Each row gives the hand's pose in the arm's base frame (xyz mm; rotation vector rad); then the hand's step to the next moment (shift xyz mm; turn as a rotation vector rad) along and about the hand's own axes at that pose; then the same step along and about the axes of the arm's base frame.
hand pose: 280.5 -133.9 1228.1 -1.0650 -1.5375 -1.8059
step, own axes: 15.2 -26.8 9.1 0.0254 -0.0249 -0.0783
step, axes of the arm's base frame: -27.9 15.8 -1.8 -0.0515 -0.0688 0.0044
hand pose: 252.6 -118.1 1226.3 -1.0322 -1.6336 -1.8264
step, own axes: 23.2 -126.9 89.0 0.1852 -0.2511 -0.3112
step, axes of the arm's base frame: -92.1 112.0 -59.5 -0.3721 -0.2358 -0.0099
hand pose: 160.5 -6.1 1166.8 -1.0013 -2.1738 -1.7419
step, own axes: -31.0 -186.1 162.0 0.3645 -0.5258 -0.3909
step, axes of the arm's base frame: -45.5 120.7 -212.6 -0.6932 -0.2634 -0.1104
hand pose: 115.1 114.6 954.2 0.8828 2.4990 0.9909
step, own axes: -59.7 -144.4 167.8 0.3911 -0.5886 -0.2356
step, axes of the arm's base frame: 64.6 -35.7 -217.1 -0.6653 -0.2032 -0.2665
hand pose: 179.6 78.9 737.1 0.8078 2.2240 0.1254
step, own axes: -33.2 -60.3 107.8 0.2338 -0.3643 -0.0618
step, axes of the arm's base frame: 60.2 -83.9 -75.5 -0.3499 -0.1434 -0.2196
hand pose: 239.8 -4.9 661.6 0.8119 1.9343 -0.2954
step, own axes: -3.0 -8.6 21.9 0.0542 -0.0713 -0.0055
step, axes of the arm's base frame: 10.6 -19.1 -9.3 -0.0664 -0.0280 -0.0535
